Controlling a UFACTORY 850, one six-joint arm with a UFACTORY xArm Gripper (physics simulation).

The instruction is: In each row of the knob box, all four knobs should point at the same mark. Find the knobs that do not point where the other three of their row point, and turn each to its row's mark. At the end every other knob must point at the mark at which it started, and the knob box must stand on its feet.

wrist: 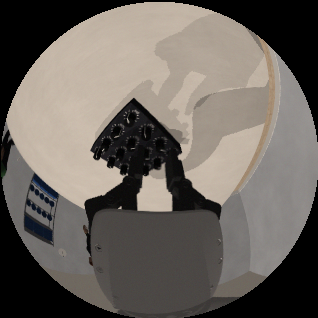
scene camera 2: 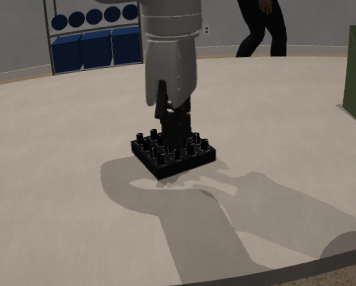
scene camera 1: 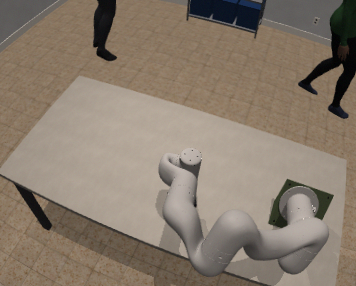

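The black knob box [scene camera 2: 186, 166] [wrist: 141, 120] stands flat on the table, with rows of black knobs on its top. White pointer lines show on some knobs in the wrist view; most are too small or too covered to read. My gripper [scene camera 2: 173, 144] [wrist: 155, 154] points straight down at the box, fingers partly open and low among the knobs. In the wrist view, knobs near the box's lower right side show between the fingers, with no grip on them visible. The fingers cover part of the knobs. In scene camera 1, the arm hides the box and the gripper.
The arm's base stands on a green plate [scene camera 1: 323, 199] at the right end of the table [scene camera 1: 115, 125]. The table's near edge passes below the arm. Part of a green object [scene camera 2: 351, 75] shows at the right in scene camera 2. Two people and a rack with blue bins are beyond the table.
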